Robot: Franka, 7 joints.
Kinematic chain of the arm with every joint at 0, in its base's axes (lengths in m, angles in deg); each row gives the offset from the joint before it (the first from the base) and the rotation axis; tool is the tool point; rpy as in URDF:
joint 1: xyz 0 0 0.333 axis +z
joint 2: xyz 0 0 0 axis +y
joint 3: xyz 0 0 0.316 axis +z
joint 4: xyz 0.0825 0 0 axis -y
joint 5: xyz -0.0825 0 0.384 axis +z
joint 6: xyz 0 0 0 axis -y
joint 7: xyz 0.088 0 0 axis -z
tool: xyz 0 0 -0.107 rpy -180 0 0
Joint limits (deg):
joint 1: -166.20..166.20
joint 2: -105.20..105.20
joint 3: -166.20..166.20
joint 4: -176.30..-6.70
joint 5: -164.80..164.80
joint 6: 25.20..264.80
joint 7: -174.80..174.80
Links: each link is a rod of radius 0.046 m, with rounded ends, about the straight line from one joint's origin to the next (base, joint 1, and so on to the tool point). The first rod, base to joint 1, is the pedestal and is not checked.
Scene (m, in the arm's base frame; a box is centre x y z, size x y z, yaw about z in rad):
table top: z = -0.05
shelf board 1: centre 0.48 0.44 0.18 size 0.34 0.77 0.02 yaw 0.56
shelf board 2: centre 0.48 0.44 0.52 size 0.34 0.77 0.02 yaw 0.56
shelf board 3: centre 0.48 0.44 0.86 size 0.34 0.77 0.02 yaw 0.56
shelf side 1: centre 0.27 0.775 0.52 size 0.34 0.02 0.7 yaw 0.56
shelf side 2: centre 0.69 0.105 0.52 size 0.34 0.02 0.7 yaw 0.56
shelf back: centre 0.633 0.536 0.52 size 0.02 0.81 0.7 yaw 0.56
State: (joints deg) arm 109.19 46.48 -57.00 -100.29 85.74 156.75 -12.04
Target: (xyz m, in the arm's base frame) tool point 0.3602 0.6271 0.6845
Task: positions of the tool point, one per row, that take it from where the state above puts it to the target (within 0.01 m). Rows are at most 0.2 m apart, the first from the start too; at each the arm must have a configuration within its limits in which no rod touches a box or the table.
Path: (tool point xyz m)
1: 0.3064 0.5441 0.3279
2: 0.2375 0.5084 0.3247
3: 0.1618 0.4652 0.3251
4: 0.0908 0.4102 0.3287
5: 0.0832 0.4740 0.4915
6: 0.0867 0.4556 0.6845
7: 0.1741 0.5098 0.6754
8: 0.2566 0.5441 0.6699
9: 0.3209 0.5666 0.6729
10: 0.3570 0.5901 0.6817
11: 0.3602 0.6271 0.6845

